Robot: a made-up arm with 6 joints.
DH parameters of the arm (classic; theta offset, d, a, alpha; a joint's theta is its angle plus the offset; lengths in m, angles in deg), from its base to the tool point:
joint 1: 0 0.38 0.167 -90
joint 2: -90 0 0.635 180
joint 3: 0 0 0.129 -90
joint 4: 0 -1.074 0 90
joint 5: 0 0 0 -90
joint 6: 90 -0.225 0 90
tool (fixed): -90 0 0 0
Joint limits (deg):
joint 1: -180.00..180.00
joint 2: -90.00..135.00
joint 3: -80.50..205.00
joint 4: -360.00..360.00
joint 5: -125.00..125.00
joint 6: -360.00..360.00
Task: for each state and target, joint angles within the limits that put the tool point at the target. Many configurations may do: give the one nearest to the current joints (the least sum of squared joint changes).
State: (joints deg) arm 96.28 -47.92 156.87 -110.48 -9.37 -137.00
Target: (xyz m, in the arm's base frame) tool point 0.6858 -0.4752 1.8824
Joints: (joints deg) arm 144.11 -2.53 130.35 -110.50 4.65 -137.00
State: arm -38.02 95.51 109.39 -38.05 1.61 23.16
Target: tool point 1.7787 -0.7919 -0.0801
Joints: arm -23.98 131.57 124.15 -38.04 0.33 23.16
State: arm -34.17 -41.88 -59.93 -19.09 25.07 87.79
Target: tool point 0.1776 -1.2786 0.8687
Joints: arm -80.46 -15.07 -30.51 -21.33 26.68 87.79
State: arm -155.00 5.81 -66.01 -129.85 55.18 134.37
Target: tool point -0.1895 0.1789 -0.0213
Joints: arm -180.00 22.49 -80.50 -124.22 105.92 134.37
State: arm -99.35 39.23 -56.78 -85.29 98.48 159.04
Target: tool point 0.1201 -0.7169 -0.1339
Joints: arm -62.97 35.94 -54.07 -83.58 101.79 159.04
